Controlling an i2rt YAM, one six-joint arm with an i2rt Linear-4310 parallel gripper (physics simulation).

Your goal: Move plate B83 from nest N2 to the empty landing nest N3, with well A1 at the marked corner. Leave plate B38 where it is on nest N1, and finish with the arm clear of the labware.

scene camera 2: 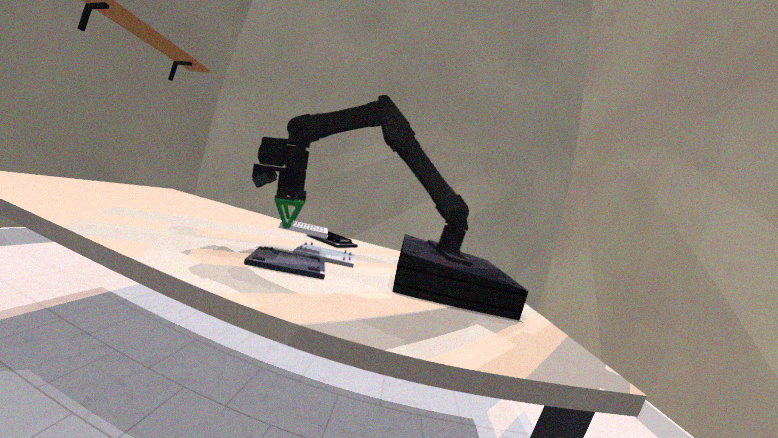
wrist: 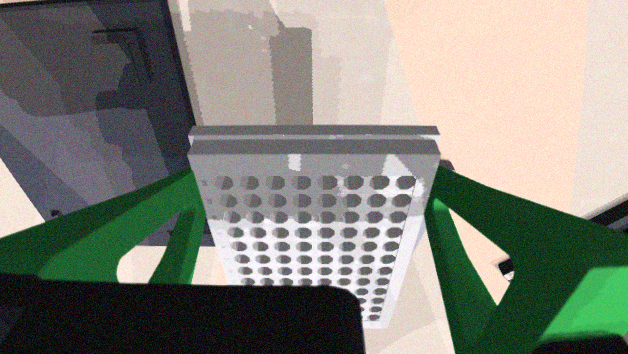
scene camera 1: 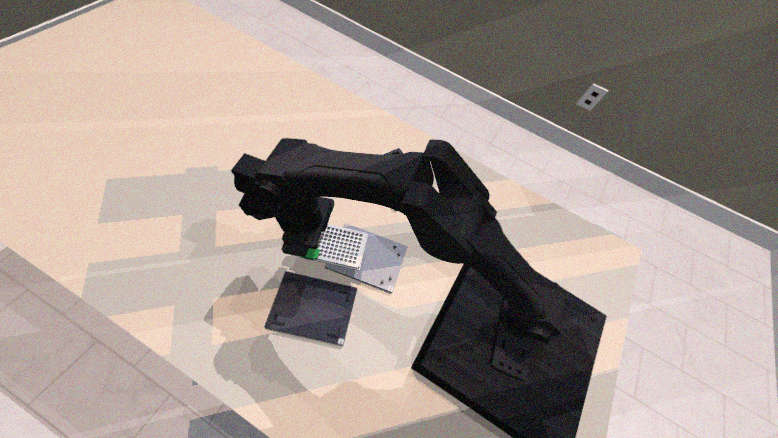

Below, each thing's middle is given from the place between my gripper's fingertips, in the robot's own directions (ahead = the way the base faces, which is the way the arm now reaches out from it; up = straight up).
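There's a light grey nest plate [scene camera 1: 382, 259], and my gripper is 110 mm beyond it, 30 mm to the left of it and 50 mm higher than it. The well plate [scene camera 1: 343, 247] is 40 mm behind my hand and 10 mm to the right of it. Going by their middles, of the things named here the well plate is the nearest to my gripper.
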